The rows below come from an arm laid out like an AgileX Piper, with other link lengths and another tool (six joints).
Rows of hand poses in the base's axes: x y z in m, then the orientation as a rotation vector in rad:
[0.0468 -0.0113 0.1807 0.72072 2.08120 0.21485]
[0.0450 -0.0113 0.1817 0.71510 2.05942 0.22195]
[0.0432 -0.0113 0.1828 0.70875 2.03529 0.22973]
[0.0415 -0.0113 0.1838 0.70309 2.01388 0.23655]
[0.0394 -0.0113 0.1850 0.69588 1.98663 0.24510]
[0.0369 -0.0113 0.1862 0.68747 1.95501 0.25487]
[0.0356 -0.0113 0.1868 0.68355 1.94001 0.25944]
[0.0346 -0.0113 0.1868 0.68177 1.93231 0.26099]
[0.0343 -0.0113 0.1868 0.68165 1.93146 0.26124]
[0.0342 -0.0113 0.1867 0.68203 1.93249 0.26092]
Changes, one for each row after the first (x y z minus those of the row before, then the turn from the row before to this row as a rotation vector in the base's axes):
[-0.0018 0.0000 0.0010 -0.00014 -0.02292 -0.00007]
[-0.0018 0.0000 0.0011 -0.00019 -0.02541 0.00000]
[-0.0017 0.0000 0.0010 -0.00017 -0.02254 0.00001]
[-0.0021 0.0000 0.0012 -0.00022 -0.02866 -0.00001]
[-0.0025 0.0000 0.0012 -0.00025 -0.03324 0.00000]
[-0.0013 0.0000 0.0006 -0.00008 -0.01574 -0.00005]
[-0.0010 0.0000 0.0000 -0.00047 -0.00788 -0.00052]
[-0.0003 0.0000 0.0000 0.00004 -0.00086 -0.00007]
[-0.0001 0.0000 -0.0001 0.00005 0.00111 -0.00007]

